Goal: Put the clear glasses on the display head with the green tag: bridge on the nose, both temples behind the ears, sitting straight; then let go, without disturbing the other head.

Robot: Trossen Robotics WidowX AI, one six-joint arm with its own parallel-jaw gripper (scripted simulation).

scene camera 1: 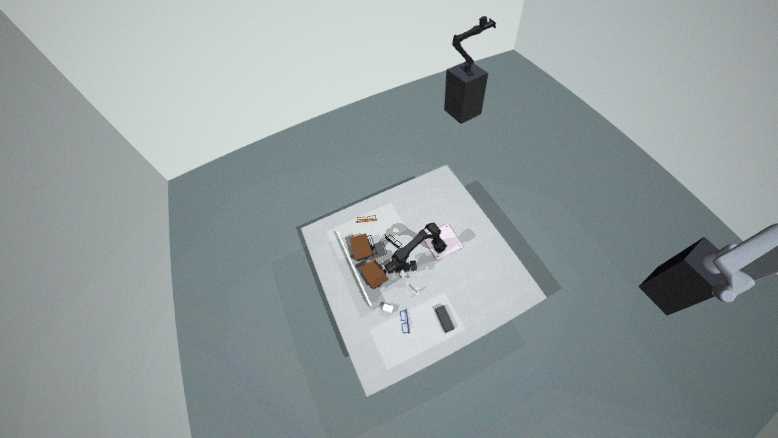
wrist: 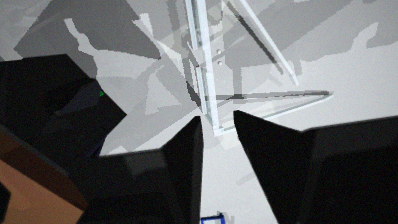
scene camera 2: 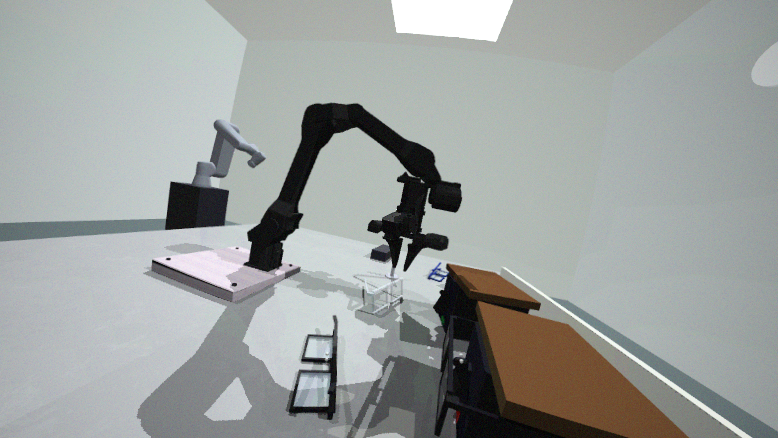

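I can see my gripper in the pictures, and it appears in the wrist view too. A display head is there in the pictures as well.
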